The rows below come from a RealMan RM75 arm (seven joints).
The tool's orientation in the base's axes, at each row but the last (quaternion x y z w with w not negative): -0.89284, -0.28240, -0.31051, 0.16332; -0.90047, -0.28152, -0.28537, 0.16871; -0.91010, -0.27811, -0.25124, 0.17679; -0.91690, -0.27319, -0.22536, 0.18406; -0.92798, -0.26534, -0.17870, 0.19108
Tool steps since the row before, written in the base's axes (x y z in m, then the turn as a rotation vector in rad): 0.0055, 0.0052, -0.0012, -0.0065, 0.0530, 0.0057; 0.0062, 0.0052, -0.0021, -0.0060, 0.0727, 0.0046; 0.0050, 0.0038, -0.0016, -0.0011, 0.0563, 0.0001; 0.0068, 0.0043, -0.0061, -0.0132, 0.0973, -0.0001; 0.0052, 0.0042, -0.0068, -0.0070, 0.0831, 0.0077
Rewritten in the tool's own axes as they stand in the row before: 0.0049, -0.0006, 0.0059, 0.0208, -0.0463, 0.0175; 0.0051, 0.0000, 0.0067, 0.0286, -0.0613, 0.0277; 0.0043, 0.0003, 0.0048, 0.0228, -0.0447, 0.0255; 0.0038, 0.0019, 0.0092, 0.0307, -0.0839, 0.0408; 0.0030, 0.0014, 0.0090, 0.0330, -0.0713, 0.0291
